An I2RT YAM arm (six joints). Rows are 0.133 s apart.
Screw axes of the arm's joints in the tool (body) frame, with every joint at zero. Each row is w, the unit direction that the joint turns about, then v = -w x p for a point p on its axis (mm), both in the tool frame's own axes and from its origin. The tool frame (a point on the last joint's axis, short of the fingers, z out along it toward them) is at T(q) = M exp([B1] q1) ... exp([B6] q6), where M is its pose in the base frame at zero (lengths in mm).
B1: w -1 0 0 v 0.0 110.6 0.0
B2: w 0 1 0 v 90.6 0.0 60.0
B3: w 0 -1 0 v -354.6 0.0 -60.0
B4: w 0 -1 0 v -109.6 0.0 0.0
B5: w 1 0 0 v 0.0 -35.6 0.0
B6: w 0 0 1 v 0.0 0.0 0.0
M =
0 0 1 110.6
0 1 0 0.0
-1 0 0 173.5
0 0 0 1
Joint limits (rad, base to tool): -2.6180..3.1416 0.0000..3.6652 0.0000..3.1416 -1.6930..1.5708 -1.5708..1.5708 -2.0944..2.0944
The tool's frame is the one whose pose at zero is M.
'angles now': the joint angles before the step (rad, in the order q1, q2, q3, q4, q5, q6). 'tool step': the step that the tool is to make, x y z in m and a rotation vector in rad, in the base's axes. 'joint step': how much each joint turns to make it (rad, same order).
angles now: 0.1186 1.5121 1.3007 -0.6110 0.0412 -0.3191
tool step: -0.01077 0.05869 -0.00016 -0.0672 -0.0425 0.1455
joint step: 0.1889 -0.0032 -0.0131 0.0389 0.0839 -0.0203
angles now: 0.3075 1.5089 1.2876 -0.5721 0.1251 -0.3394
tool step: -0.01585 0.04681 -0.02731 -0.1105 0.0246 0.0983
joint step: 0.1595 0.0304 -0.0635 0.0327 0.1097 -0.0186
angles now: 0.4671 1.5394 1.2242 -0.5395 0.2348 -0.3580
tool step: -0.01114 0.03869 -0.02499 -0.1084 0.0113 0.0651
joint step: 0.1259 0.0649 -0.0212 0.0240 0.1064 -0.0089
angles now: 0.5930 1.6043 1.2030 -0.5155 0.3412 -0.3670
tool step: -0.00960 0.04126 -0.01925 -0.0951 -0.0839 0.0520
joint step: 0.1232 0.0750 -0.0086 0.1019 0.1435 -0.0239
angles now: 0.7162 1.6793 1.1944 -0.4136 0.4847 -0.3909
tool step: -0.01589 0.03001 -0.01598 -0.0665 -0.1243 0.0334
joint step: 0.1022 0.0397 -0.0478 0.1525 0.1467 -0.0408
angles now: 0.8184 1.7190 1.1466 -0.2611 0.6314 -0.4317
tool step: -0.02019 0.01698 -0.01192 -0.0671 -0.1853 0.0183
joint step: 0.0851 0.0031 -0.1054 0.2558 0.1754 -0.1166
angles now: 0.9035 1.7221 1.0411 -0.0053 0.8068 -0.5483
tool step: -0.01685 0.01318 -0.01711 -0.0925 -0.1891 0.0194
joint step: 0.0684 0.0423 -0.1181 0.3782 0.1549 -0.2319
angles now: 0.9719 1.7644 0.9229 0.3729 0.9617 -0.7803
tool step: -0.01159 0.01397 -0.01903 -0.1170 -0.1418 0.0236
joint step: 0.0522 0.1043 -0.0693 0.4092 0.0904 -0.3032
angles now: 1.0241 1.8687 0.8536 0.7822 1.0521 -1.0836
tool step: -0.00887 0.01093 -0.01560 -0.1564 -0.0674 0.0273
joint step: 0.0372 0.0985 -0.0180 0.2592 0.0320 -0.2780
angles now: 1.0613 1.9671 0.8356 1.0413 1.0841 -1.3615
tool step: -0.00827 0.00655 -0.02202 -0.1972 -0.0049 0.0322
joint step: 0.0282 0.0839 -0.0100 0.1090 0.0040 -0.2105
